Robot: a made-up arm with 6 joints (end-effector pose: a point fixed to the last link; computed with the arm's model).
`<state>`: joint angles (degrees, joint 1 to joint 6).
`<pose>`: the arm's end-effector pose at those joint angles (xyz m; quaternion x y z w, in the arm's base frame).
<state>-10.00 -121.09 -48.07 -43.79 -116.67 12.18</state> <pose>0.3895 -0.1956 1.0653 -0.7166 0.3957 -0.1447 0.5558</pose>
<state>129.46 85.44 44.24 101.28 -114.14 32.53</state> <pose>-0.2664 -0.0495 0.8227 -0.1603 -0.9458 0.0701 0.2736</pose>
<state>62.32 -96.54 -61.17 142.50 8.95 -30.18</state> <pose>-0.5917 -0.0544 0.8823 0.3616 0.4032 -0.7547 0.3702</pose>
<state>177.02 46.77 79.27 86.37 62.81 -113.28</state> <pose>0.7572 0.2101 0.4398 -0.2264 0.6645 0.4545 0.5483</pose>
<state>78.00 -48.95 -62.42 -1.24 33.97 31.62</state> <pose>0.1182 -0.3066 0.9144 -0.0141 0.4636 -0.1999 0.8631</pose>
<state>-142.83 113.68 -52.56 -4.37 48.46 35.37</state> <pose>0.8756 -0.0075 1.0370 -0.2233 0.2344 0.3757 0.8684</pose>
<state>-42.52 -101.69 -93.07 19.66 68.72 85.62</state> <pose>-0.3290 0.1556 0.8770 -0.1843 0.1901 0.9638 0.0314</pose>
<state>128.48 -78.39 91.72 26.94 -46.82 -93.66</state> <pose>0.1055 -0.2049 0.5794 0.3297 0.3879 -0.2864 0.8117</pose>
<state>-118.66 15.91 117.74 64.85 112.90 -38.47</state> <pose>0.4360 -0.6141 0.3779 0.6590 0.0171 -0.1696 0.7326</pose>
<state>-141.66 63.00 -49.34 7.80 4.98 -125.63</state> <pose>0.9075 -0.1114 0.8637 0.8514 -0.3920 0.3434 0.0586</pose>
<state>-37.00 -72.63 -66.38 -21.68 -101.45 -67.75</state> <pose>0.3769 -0.5813 1.0986 0.6233 -0.5797 0.5006 0.1577</pose>
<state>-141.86 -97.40 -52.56 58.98 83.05 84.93</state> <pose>0.1153 -0.1527 1.3355 -0.2463 0.0598 -0.7819 0.5695</pose>
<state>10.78 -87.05 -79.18 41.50 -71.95 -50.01</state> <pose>-0.2744 -0.6071 0.9652 -0.1731 0.8798 -0.4384 0.0610</pose>
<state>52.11 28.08 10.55 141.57 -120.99 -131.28</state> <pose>0.1152 -0.1512 1.2111 0.1532 -0.1641 0.3218 0.9198</pose>
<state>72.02 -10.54 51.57 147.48 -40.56 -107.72</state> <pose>0.2625 -0.0107 0.8082 0.5598 -0.0830 0.3304 0.7554</pose>
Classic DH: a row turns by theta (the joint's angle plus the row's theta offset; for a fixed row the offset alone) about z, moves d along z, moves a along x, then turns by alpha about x. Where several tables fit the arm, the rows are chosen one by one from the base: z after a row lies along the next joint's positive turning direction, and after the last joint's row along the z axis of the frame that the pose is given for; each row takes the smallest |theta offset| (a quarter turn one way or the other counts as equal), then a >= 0, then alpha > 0; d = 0 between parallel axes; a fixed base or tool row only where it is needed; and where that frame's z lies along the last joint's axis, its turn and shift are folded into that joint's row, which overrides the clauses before.
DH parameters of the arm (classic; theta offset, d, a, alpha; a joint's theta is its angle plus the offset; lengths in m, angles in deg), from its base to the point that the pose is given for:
base (fixed): -26.48 0 0.0884 180
joint 1: -57.12 0 -0.2965 0
joint 2: 30.64 -0.8032 -0.003 -90
joint 3: 37.36 0.0624 0.008 69.17
joint 4: 23.19 -0.1014 -0.0362 -129.09
joint 5: 43.59 -0.025 -0.0123 66.24
joint 6: 78.95 0.4968 -0.0236 63.26
tool (fixed): 148.21 0.0748 0 0

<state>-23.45 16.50 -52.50 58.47 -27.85 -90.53</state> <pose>-0.4915 -0.5734 0.7618 -0.2086 -0.9486 0.2316 0.0544</pose>
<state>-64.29 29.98 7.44 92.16 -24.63 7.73</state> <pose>-0.0170 -0.5360 0.3917 0.7259 0.2809 -0.2714 0.5662</pose>
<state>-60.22 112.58 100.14 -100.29 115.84 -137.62</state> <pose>0.2210 0.0661 0.4368 0.4225 0.5207 0.6343 0.3849</pose>
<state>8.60 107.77 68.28 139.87 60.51 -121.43</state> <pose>-0.1669 -0.0428 0.2911 0.8675 -0.2200 -0.3395 0.2895</pose>
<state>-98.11 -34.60 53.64 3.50 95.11 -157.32</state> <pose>0.5993 -0.6218 1.1280 -0.2240 0.2170 -0.1676 0.9352</pose>
